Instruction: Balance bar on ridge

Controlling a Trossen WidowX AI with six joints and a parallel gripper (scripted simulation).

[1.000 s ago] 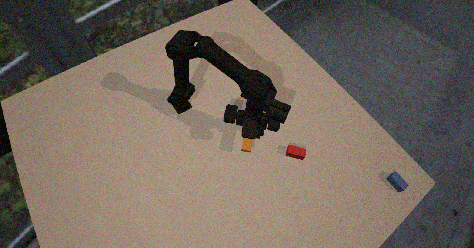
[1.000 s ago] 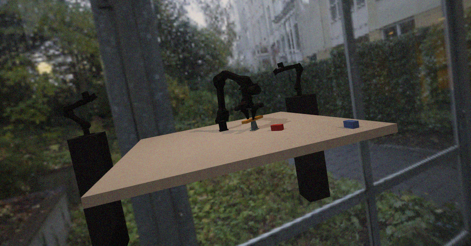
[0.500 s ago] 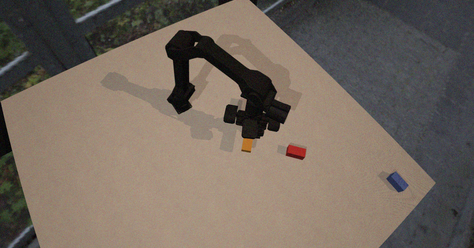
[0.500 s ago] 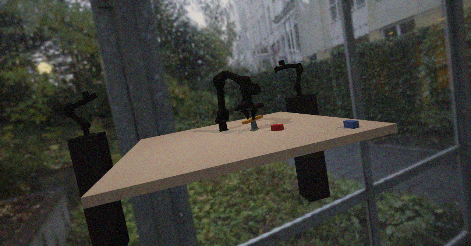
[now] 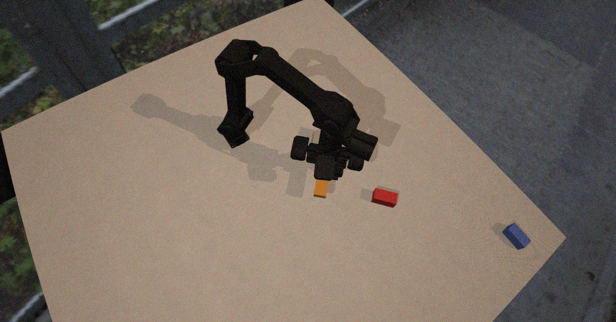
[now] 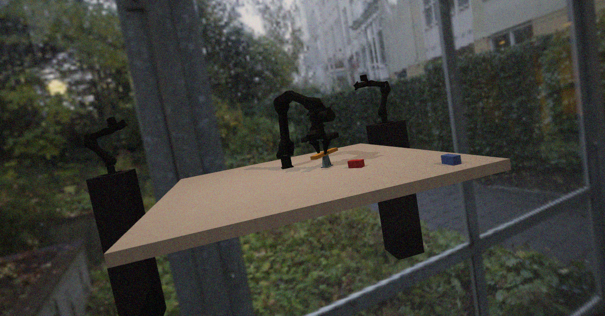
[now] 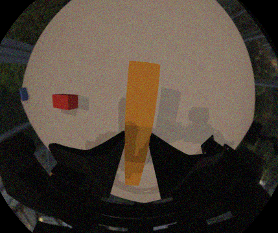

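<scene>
Now: gripper tip 20 mm past the orange bar and 20 mm to the right of it. Also, from my gripper tip: blue block (480 mm ahead, 360 mm to the left, 50 mm below); red block (160 mm ahead, 110 mm to the left, 50 mm below).
</scene>
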